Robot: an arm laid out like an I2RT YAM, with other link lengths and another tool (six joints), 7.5 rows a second.
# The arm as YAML. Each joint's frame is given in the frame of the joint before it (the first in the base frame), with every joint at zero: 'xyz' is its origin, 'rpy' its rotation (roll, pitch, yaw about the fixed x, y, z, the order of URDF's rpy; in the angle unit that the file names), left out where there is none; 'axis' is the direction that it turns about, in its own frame. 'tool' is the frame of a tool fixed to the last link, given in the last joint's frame.
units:
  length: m
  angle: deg
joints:
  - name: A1
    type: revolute
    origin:
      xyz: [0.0, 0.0, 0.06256]
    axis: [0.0, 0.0, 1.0]
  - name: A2
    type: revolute
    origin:
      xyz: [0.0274, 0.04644, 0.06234]
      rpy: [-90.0, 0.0, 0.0]
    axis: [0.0, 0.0, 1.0]
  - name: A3
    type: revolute
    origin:
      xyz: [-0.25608, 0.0, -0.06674]
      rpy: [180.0, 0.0, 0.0]
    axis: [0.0, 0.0, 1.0]
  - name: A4
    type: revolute
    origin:
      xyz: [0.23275, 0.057, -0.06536]
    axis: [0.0, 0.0, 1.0]
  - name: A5
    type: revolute
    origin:
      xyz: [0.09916, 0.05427, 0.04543]
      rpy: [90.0, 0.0, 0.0]
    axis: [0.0, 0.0, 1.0]
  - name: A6
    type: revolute
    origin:
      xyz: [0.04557, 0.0, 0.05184]
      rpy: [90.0, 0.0, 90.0]
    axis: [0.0, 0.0, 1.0]
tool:
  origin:
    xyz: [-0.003, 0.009, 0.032]
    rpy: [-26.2, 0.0, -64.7]
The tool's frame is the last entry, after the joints.
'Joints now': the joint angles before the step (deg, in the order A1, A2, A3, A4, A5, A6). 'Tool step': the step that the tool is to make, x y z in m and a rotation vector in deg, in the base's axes. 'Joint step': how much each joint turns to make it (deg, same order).
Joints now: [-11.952 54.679 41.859 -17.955 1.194 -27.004]
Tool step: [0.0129 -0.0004 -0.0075 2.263 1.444 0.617]
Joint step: [-0.002 4.299 1.162 1.246 -1.533 1.303]
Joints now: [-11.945 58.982 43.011 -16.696 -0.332 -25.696]
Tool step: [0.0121 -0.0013 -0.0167 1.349 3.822 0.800]
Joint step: [-0.015 5.327 0.988 0.320 -0.971 -0.029]
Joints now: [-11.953 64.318 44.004 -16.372 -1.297 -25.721]
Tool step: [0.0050 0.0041 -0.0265 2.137 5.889 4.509]
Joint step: [-0.006 5.020 -0.066 -1.250 -4.023 -2.227]
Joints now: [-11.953 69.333 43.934 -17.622 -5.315 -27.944]
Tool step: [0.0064 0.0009 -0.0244 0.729 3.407 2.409]
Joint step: [0.038 4.849 -0.995 2.180 -1.687 -1.675]
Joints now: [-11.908 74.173 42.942 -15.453 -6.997 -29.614]
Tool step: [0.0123 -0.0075 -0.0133 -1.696 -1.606 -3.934]
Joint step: [-0.023 3.808 -1.661 7.560 3.684 1.875]
